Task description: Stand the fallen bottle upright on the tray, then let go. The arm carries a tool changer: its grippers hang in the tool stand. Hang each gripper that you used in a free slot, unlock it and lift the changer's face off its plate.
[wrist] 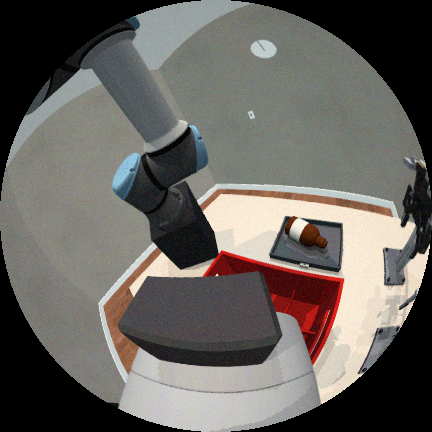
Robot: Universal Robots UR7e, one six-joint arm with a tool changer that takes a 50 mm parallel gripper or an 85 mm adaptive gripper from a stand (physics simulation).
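Where they show: arm's base, origin of the base link: (166, 207).
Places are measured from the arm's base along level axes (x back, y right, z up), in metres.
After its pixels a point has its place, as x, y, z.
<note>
The brown bottle (311, 236) @[-0.434, -0.152, -0.174] with a white label lies on its side in the dark grey tray (287, 250) @[-0.359, -0.123, -0.236], its neck toward the lower right. At the right edge, a black jointed tool (419, 202) that looks like a gripper shows in part by the tool stand's grey post (408, 250). It is too dark and cut off to tell more. No gripper on the arm shows in this view, and the changer's face cannot be made out. A dark block (200, 312) on a light grey body fills the lower middle.
A red crate (330, 300) @[-0.526, 0.049, -0.107] with inner dividers stands in front of the tray, partly hidden by the dark block. Grey foot plates (394, 274) (378, 350) are fixed to the pale table at the right. The arm's grey link (135, 90) @[-0.250, 0.028, 0.308] and blue-capped joints cross the upper left.
</note>
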